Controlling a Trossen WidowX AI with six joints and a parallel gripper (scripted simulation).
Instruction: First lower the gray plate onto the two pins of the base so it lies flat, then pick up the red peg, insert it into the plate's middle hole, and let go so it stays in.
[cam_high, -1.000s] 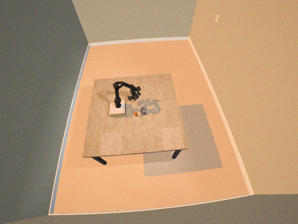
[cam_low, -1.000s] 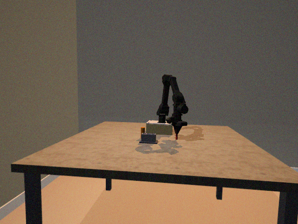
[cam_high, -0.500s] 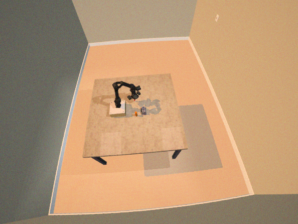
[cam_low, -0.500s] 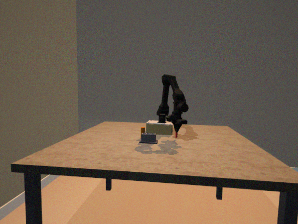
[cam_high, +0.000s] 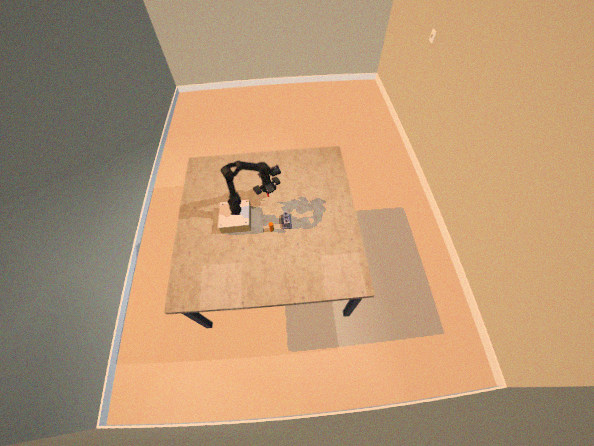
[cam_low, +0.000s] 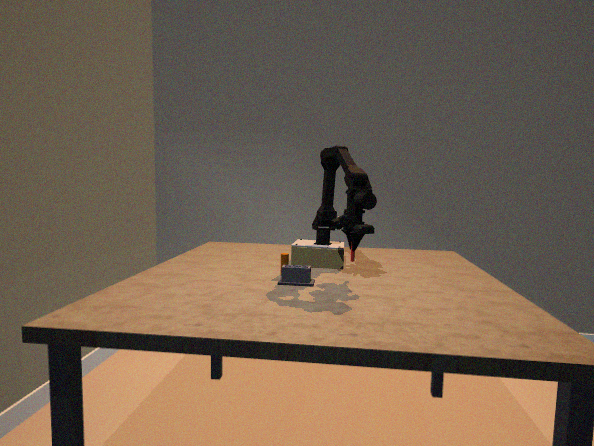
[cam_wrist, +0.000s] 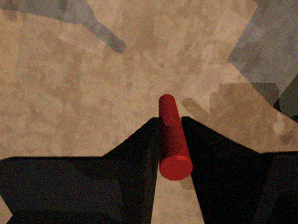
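My gripper tip is now 150 mm short of the gray plate, 170 mm to the left of it and 60 mm above it. The rest, counted from my gripper tip: red peg (right at my gripper tip); base (150 mm ahead, 170 mm to the right, 90 mm below); short orange cylinder (50 mm ahead, 240 mm to the right, 60 mm below).
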